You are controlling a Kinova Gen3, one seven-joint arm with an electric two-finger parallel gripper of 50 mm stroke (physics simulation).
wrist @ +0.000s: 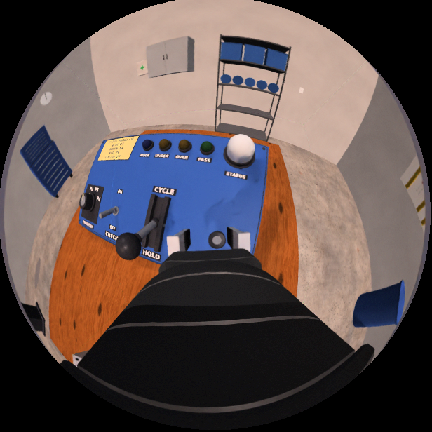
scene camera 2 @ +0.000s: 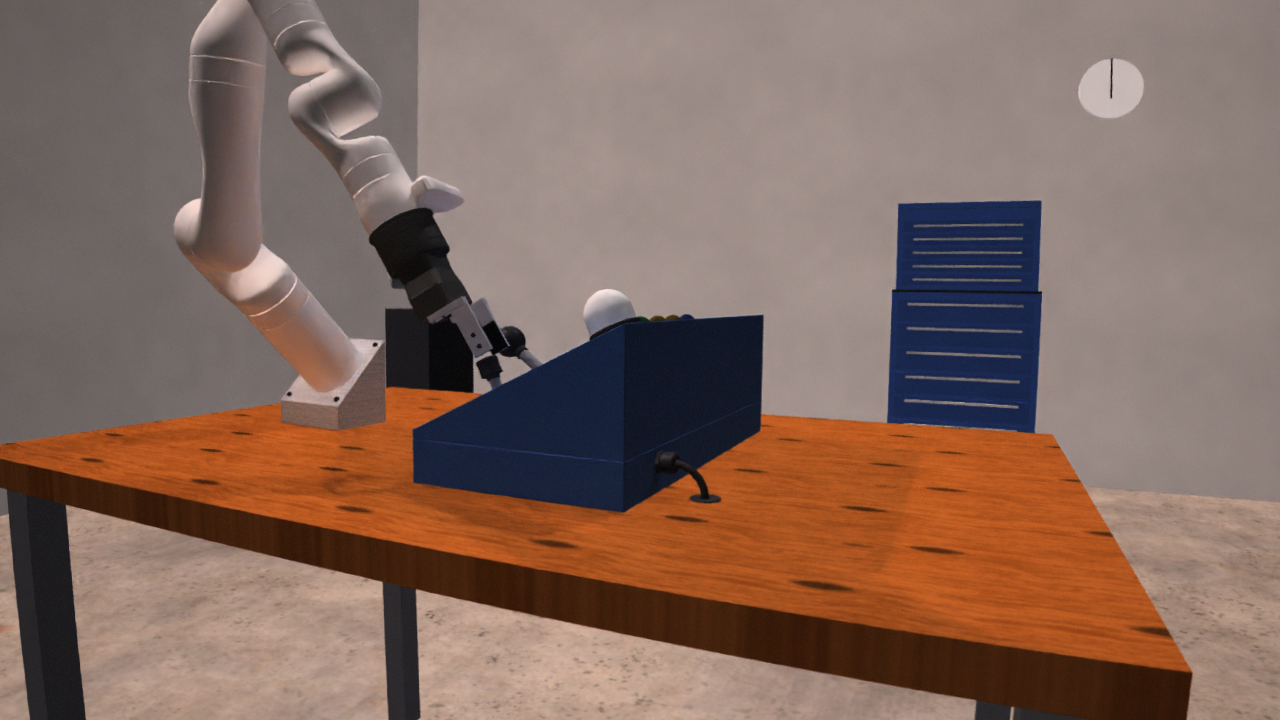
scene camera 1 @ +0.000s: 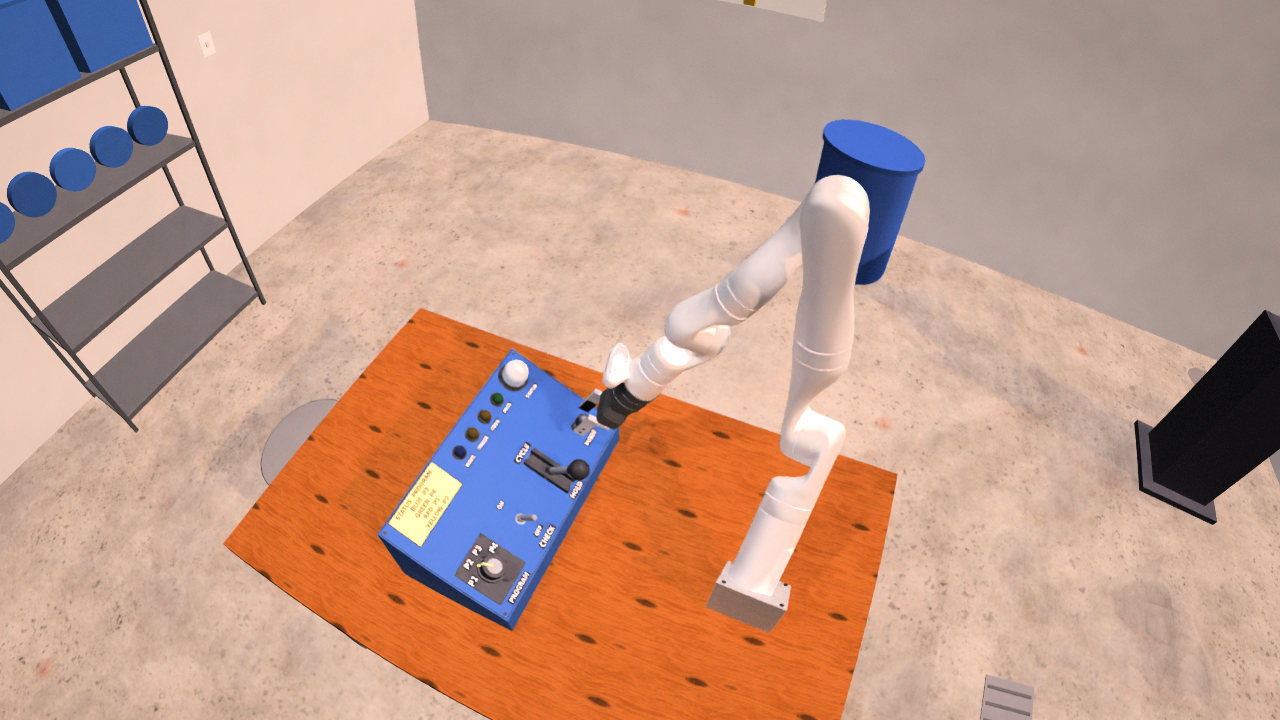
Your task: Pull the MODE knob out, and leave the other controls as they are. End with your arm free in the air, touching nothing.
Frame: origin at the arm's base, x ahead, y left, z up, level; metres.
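Where they show: gripper, fingertip midpoint: (scene camera 2: 493,351) (scene camera 1: 581,420); arm's base, origin of the base link: (scene camera 2: 336,370) (scene camera 1: 751,582).
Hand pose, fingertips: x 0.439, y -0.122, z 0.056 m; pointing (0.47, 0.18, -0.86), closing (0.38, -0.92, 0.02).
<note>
Things, the pixels of their top centre, and the offset from my fingertips. "*": a spot on its surface instead.
- MODE knob, middle of its top: (scene camera 2: 489,354) 0.004 m ahead, 0.012 m right, 0.002 m down
- lever ball, middle of its top: (scene camera 2: 509,326) (scene camera 1: 578,463) 0.061 m back, 0.101 m left, 0.025 m up
- CHECK toggle, middle of its top: (scene camera 1: 526,513) 0.026 m back, 0.226 m left, 0.010 m down
- PROGRAM dial, middle of its top: (scene camera 1: 490,562) 0.031 m back, 0.347 m left, 0.009 m down
- white STATUS dome, surface spot: (scene camera 2: 608,311) * 0.172 m ahead, 0.025 m right, 0.049 m up
The MODE knob (scene camera 2: 489,368) (wrist: 217,240) is a short dark cap on a grey stem, standing out from the sloped face of the blue panel (scene camera 1: 501,483) (scene camera 2: 537,420) (wrist: 195,195). In scene camera 1 the fingers largely hide it. My gripper (scene camera 1: 585,414) (scene camera 2: 491,347) (wrist: 208,235) is open, one finger on each side of the knob in the wrist view, with the knob nearer the right finger. In scene camera 2 the fingertips stand just above the knob's cap. Whether a finger touches it cannot be told.
The CYCLE/HOLD lever ball (scene camera 1: 578,468) (scene camera 2: 512,337) (wrist: 128,246) stands beside the gripper, left in the wrist view. The CHECK toggle (scene camera 1: 526,518) (wrist: 108,213) and PROGRAM dial (scene camera 1: 492,567) (wrist: 87,201) are farther along. The white STATUS dome (scene camera 1: 514,373) (scene camera 2: 608,311) (wrist: 240,149) stands at the panel's upper corner.
</note>
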